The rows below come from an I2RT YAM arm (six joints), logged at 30 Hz.
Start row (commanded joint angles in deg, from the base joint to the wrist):
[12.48 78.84 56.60 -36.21 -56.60 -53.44]
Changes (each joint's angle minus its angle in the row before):
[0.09 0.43 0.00 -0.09 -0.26 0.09]
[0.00 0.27 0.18 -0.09 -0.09 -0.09]
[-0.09 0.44 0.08 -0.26 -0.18 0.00]
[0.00 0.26 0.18 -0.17 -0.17 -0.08]
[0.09 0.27 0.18 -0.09 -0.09 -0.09]
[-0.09 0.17 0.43 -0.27 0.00 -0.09]
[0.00 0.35 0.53 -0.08 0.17 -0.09]
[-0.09 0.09 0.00 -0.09 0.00 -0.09]
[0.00 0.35 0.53 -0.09 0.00 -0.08]
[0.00 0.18 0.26 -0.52 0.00 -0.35]
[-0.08 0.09 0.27 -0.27 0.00 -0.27]
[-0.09 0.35 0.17 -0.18 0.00 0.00]
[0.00 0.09 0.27 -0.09 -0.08 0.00]
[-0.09 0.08 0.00 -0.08 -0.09 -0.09]
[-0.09 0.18 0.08 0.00 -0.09 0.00]
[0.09 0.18 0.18 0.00 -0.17 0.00]
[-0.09 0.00 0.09 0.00 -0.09 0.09]
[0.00 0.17 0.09 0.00 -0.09 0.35]
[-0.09 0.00 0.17 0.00 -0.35 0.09]
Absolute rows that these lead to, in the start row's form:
[12.57 79.27 56.60 -36.30 -56.86 -53.35]
[12.57 79.54 56.78 -36.39 -56.95 -53.44]
[12.48 79.98 56.86 -36.65 -57.13 -53.44]
[12.48 80.24 57.04 -36.82 -57.30 -53.52]
[12.57 80.51 57.22 -36.91 -57.39 -53.61]
[12.48 80.68 57.65 -37.18 -57.39 -53.70]
[12.48 81.03 58.18 -37.26 -57.22 -53.79]
[12.39 81.12 58.18 -37.35 -57.22 -53.88]
[12.39 81.47 58.71 -37.44 -57.22 -53.96]
[12.39 81.65 58.97 -37.96 -57.22 -54.31]
[12.31 81.74 59.24 -38.23 -57.22 -54.58]
[12.22 82.09 59.41 -38.41 -57.22 -54.58]
[12.22 82.18 59.68 -38.50 -57.30 -54.58]
[12.13 82.26 59.68 -38.58 -57.39 -54.67]
[12.04 82.44 59.76 -38.58 -57.48 -54.67]
[12.13 82.62 59.94 -38.58 -57.65 -54.67]
[12.04 82.62 60.03 -38.58 -57.74 -54.58]
[12.04 82.79 60.12 -38.58 -57.83 -54.23]
[11.95 82.79 60.29 -38.58 -58.18 -54.14]

